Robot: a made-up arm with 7 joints.
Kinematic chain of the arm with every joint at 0, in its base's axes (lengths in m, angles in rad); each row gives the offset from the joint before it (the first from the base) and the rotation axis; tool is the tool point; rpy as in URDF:
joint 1: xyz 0 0.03 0.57 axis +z
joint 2: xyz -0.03 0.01 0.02 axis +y
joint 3: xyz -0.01 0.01 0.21 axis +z
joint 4: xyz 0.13 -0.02 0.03 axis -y
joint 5: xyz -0.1 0 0.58 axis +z
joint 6: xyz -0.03 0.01 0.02 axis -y
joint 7: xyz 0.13 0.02 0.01 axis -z
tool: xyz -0.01 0 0.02 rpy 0.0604 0.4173 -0.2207
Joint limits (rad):
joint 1: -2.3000..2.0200
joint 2: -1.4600..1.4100
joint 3: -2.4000..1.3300
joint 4: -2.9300..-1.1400
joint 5: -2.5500..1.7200
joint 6: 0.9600..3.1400
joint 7: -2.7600..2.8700
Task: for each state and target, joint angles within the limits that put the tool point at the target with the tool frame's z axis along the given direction. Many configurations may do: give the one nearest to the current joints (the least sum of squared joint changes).
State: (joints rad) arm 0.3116 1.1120 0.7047 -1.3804 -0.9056 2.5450 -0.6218
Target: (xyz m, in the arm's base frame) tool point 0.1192 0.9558 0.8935 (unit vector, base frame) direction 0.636 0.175 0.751
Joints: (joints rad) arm 0.5680 0.9240 1.3300 -1.1729 -0.1906 1.8433 -0.3178
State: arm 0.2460 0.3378 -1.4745 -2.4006 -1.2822 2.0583 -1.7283
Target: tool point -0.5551 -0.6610 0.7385 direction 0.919 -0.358 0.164
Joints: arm -0.0591 -0.2110 -2.1955 -1.7238 -1.2148 1.9176 -1.9179
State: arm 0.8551 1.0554 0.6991 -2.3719 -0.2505 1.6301 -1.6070
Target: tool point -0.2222 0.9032 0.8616 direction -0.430 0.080 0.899
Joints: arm 0.8932 0.2649 0.9413 -1.5646 -0.2311 1.6776 -1.5423
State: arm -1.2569 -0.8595 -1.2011 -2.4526 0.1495 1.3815 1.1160
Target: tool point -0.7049 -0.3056 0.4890 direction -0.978 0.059 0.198
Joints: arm -1.0388 -0.6805 -1.6994 -2.1265 -0.2295 1.2004 0.8686
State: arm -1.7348 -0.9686 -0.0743 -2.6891 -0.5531 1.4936 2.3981
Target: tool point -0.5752 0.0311 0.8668 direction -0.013 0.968 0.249
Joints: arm -2.3000 -1.4571 -0.9643 -2.7744 0.0220 1.6996 2.2120
